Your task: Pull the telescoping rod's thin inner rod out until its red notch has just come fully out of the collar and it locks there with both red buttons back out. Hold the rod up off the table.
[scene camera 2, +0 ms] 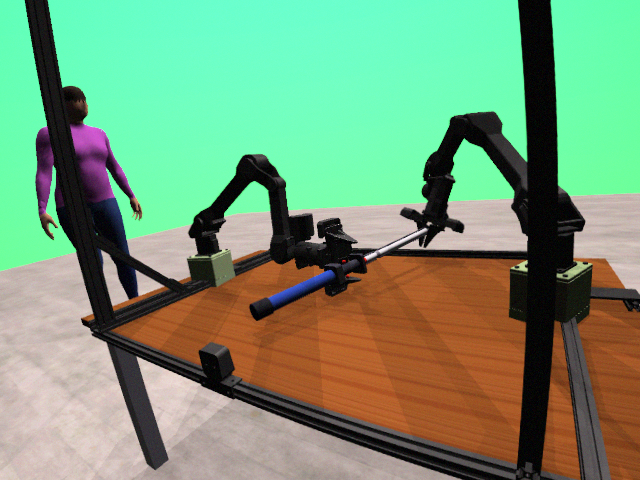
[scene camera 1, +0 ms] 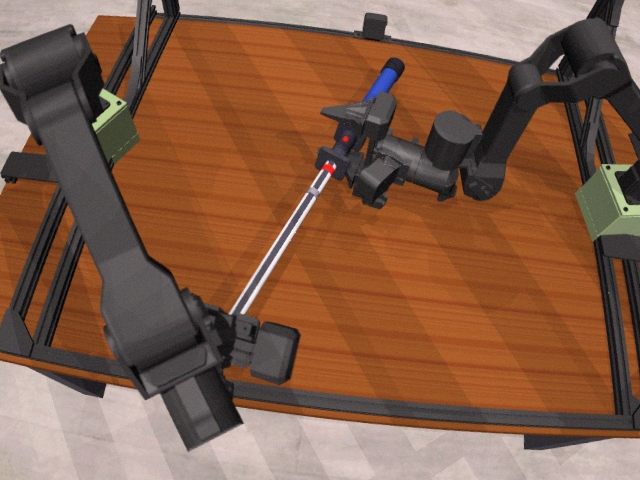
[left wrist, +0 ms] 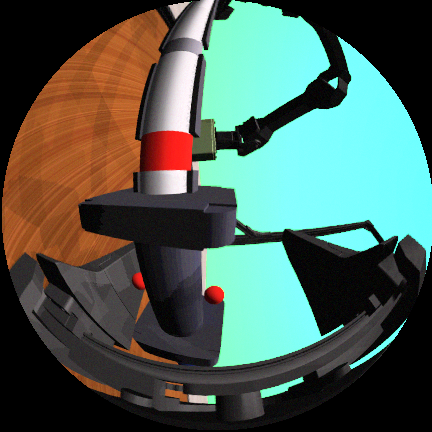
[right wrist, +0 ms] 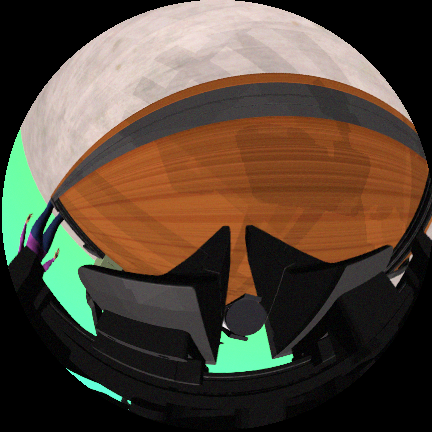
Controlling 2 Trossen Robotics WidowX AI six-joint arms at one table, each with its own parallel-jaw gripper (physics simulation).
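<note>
The rod is held above the table, its blue outer tube (scene camera 1: 381, 84) (scene camera 2: 302, 289) at the far end in scene camera 1. The dark collar (scene camera 1: 332, 156) (left wrist: 172, 290) shows two red buttons standing out in the left wrist view, one button (left wrist: 214, 295) on the right and the other (left wrist: 139, 281) on the left. The red notch (scene camera 1: 328, 167) (left wrist: 166, 151) is fully outside the collar, with a white band between them. My left gripper (scene camera 1: 342, 139) (scene camera 2: 356, 260) (left wrist: 219, 239) is wide open around the collar. My right gripper (scene camera 1: 232, 314) (scene camera 2: 427, 235) (right wrist: 236, 232) is shut on the white inner rod (scene camera 1: 281, 245) (scene camera 2: 403, 241) (right wrist: 245, 316) near its end.
The wooden table (scene camera 1: 439, 320) (scene camera 2: 413, 372) has dark rails along its edges. A small black camera block (scene camera 1: 374, 25) (scene camera 2: 216, 360) sits on one rail. Upright frame posts (scene camera 2: 537, 206) stand at the table's edges. A person (scene camera 2: 93, 160) stands beyond the table in scene camera 2.
</note>
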